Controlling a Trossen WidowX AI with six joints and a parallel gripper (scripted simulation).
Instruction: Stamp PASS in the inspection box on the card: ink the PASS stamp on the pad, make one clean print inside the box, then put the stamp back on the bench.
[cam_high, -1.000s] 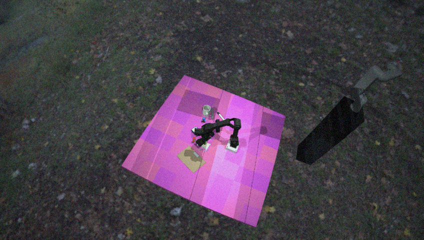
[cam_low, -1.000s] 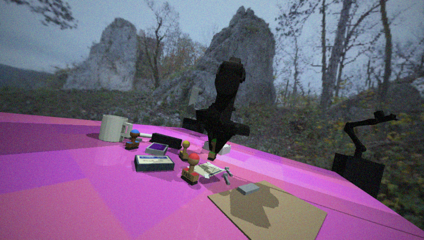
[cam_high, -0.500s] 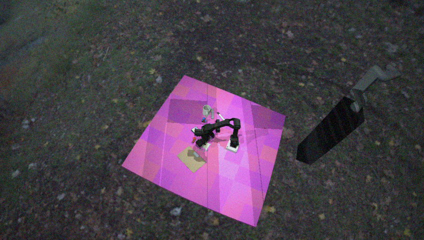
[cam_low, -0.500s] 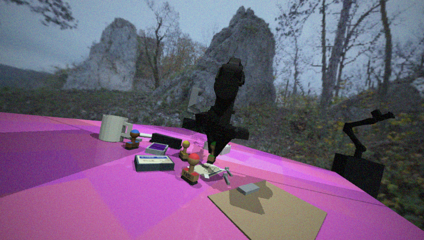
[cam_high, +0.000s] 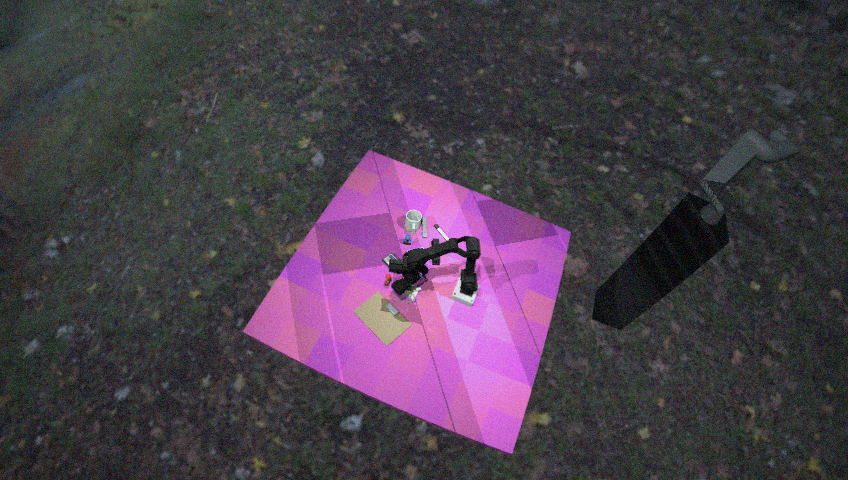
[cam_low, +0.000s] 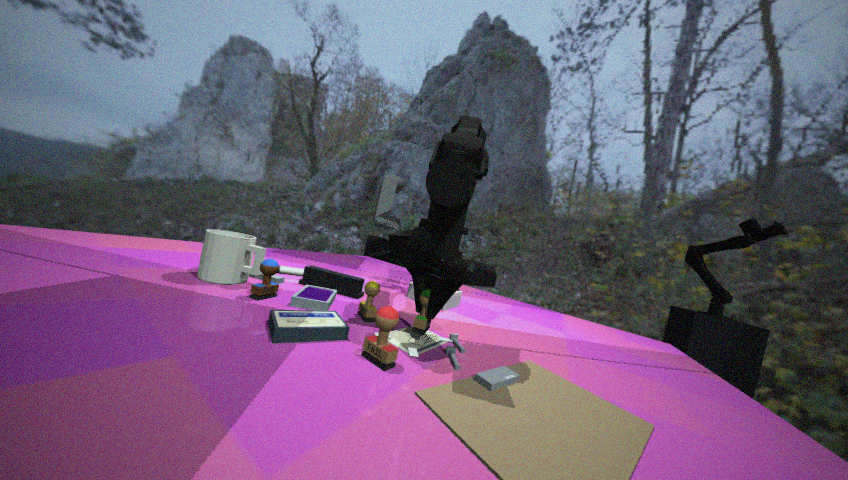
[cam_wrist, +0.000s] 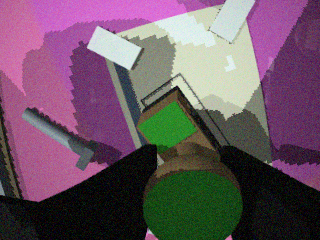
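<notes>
Right now my gripper tip is 4 cm above the white card and 1 cm to the left of it. Also, from my gripper tip: red-knobbed stamp 10 cm ahead, 2 cm below; yellow-knobbed stamp 10 cm to the right, 2 cm below; green-knobbed stamp right at my gripper tip.
</notes>
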